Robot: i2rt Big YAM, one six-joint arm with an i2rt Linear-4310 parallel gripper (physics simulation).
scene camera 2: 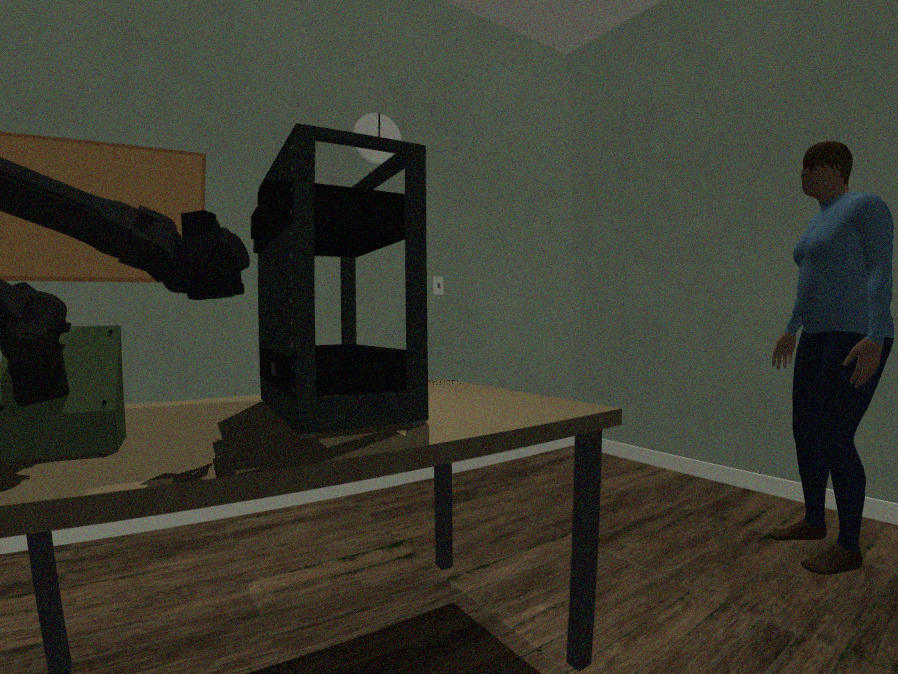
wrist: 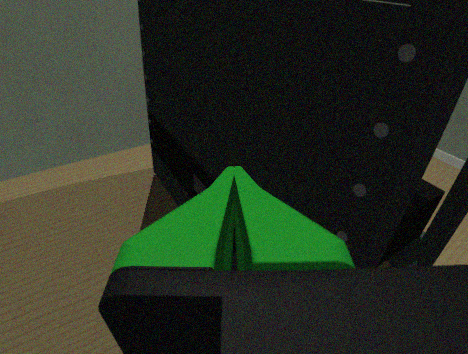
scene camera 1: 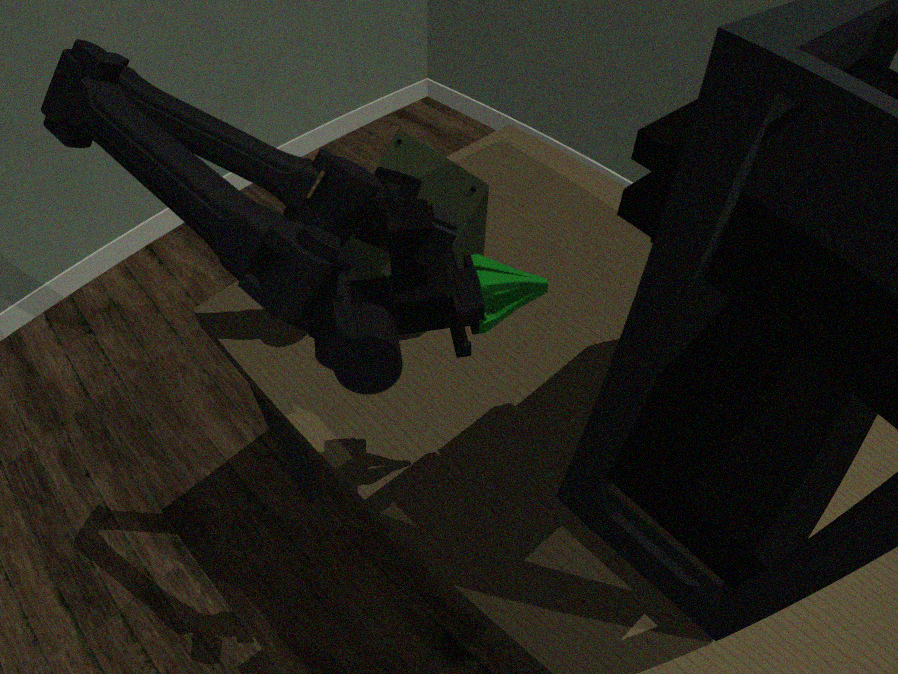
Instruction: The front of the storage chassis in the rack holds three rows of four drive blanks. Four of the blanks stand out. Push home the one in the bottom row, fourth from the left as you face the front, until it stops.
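Frame: origin at the arm's base, x back, y right, z up, level; millimetres.
Where they show: gripper, fingertip midpoint: (scene camera 2: 239,281) (wrist: 234,178) (scene camera 1: 547,285); arm's base at its link origin: (scene camera 2: 40,374).
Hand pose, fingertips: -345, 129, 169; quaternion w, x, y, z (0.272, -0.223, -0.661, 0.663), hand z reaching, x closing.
Each offset is from my fingertips to the top centre of the thing, as dx, dy, dz. "pt": to the spot under its first point. Level surfaces: height alone.
The dark rack {pt -123, +45, +45} (scene camera 1: 645,348) (scene camera 2: 306,290) stands on the table. The storage chassis (scene camera 2: 359,221) sits in its upper part. Dark blocks {pt -71, +1, +205} (scene camera 1: 661,141) (scene camera 2: 272,210) stick out from the upper front of the rack. The rows of blanks and the bottom-row fourth blank cannot be told apart in the gloom. My gripper (scene camera 1: 545,285) (wrist: 234,178) is shut and empty, its green fingertips together. It points at the rack front and stands apart from it in scene camera 1. In scene camera 2 the fingers are hidden behind the dark wrist.
A green box (scene camera 1: 435,174) (scene camera 2: 94,406) with small dark holes stands on the table behind the arm. In the wrist view a dark front surface (wrist: 275,100) with several round grey spots fills the middle. A person (scene camera 2: 841,246) stands right of the table {dz -311} (scene camera 2: 522,413).
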